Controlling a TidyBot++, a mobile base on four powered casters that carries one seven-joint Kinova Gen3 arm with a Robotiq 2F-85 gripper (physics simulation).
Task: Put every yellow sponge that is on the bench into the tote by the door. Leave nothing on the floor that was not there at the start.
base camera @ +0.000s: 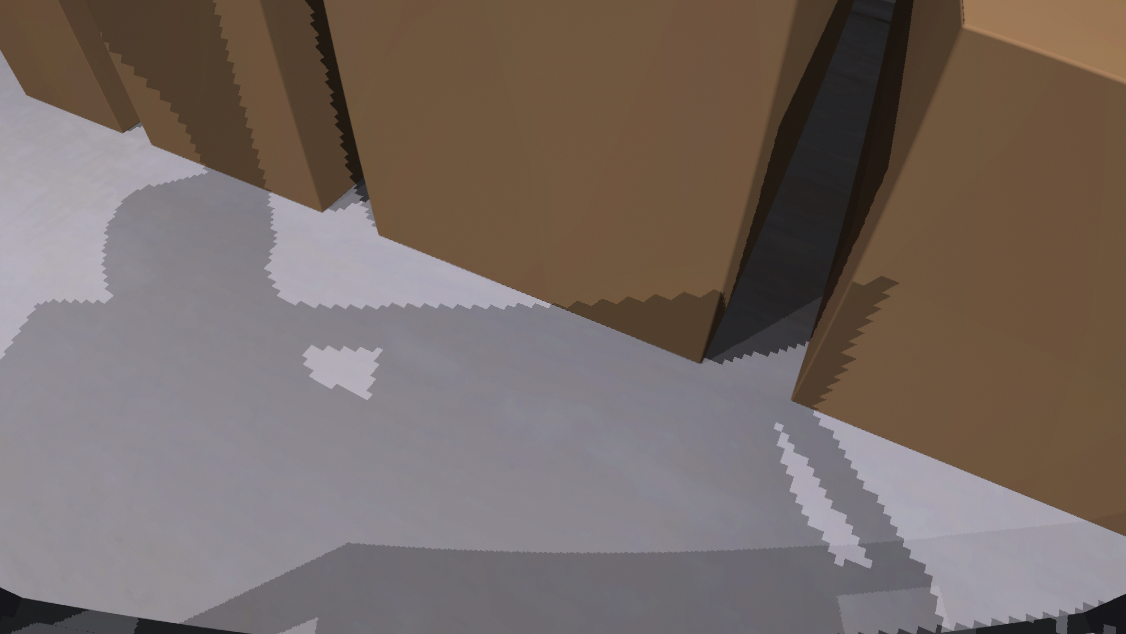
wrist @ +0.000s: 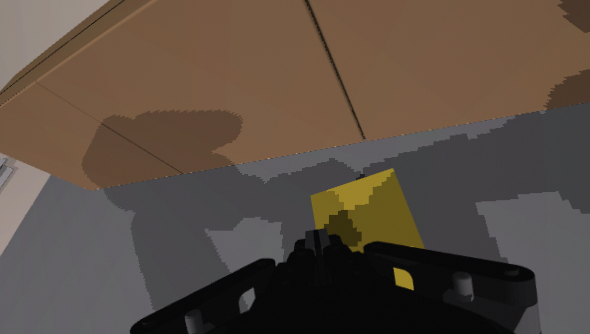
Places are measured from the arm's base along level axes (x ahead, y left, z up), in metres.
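Where they show: gripper, fingertip midpoint: (wrist: 318,244).
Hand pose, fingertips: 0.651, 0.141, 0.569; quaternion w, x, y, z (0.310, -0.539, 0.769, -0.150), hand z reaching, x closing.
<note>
After its pixels a point has its place, as x, y, z.
A yellow rectangular thing (wrist: 392,220) {0.644, 0.093, 0.562} lies on the grey floor in the wrist view, right of centre. The gripper hides its near part, and I cannot tell whether it is a sponge. My gripper (wrist: 318,244) {0.651, 0.141, 0.568} is shut with nothing between its fingers. Its tips show in front of the yellow thing's left edge; how far above it they are is hard to tell. A shadow falls across the yellow thing. No tote by a door and no bench top can be made out in either view.
Tall brown box-like blocks (base camera: 543,141) (wrist: 225,90) stand on the floor (base camera: 441,472) {0.281, 0.071, -0.397} beyond the yellow thing. Another brown block (base camera: 984,275) {0.307, -0.217, -0.241} stands at the right in the base view, with a narrow dark gap beside it. A pale wall (wrist: 30,35) {1.902, 0.865, 0.707} shows at the wrist view's upper left.
</note>
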